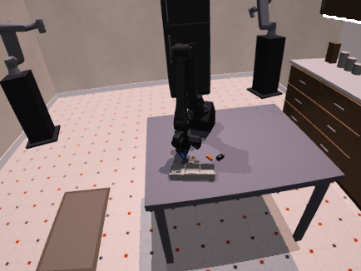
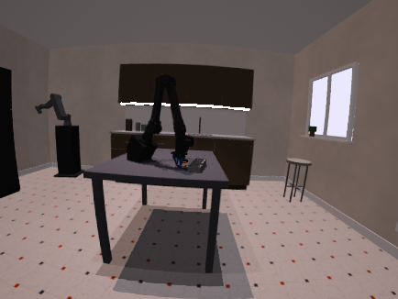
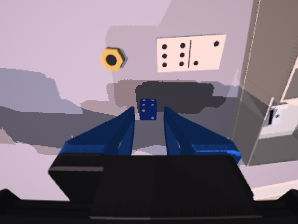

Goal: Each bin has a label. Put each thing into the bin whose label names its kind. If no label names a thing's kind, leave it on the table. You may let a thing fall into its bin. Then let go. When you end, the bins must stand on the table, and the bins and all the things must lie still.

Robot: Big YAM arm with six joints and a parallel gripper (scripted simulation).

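My gripper is now 1 cm above the blue die. Also, from my hand: white domino 6 cm ahead, 2 cm to the left, 2 cm below; small brass nut 6 cm to the left, 2 cm below; orange cylinder 6 cm ahead, 14 cm to the left, 1 cm below.
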